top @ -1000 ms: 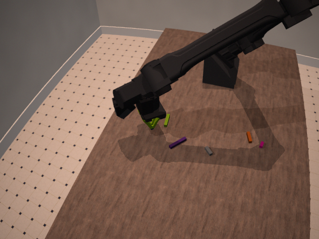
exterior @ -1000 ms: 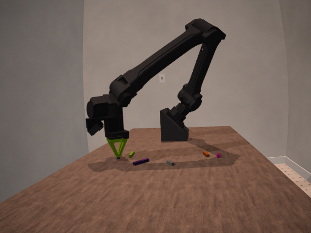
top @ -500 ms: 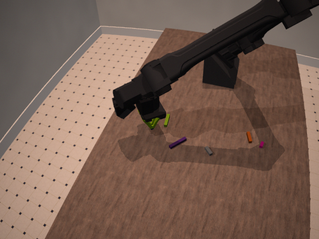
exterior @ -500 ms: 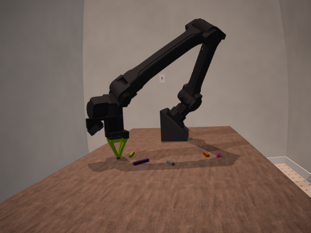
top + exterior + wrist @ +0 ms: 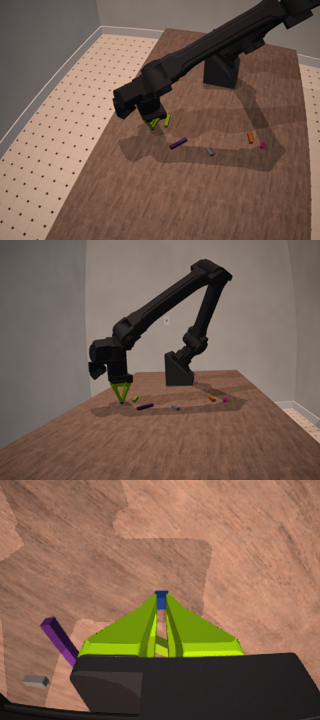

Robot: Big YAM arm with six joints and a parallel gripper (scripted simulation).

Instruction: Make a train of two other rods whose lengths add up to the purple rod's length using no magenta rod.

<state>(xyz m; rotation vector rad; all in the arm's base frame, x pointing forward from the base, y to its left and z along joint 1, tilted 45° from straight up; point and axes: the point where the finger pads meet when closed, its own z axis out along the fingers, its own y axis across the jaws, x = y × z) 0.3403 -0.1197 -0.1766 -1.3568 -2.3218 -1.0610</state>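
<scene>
Now: hand 40 mm past the lime rod, 40 mm to the right of it and 10 mm above it. Also, from my hand: grey rod (70 mm ahead, 190 mm to the left, 10 mm below); then blue rod (10 mm below); then purple rod (50 mm ahead, 90 mm to the left, 10 mm below).
</scene>
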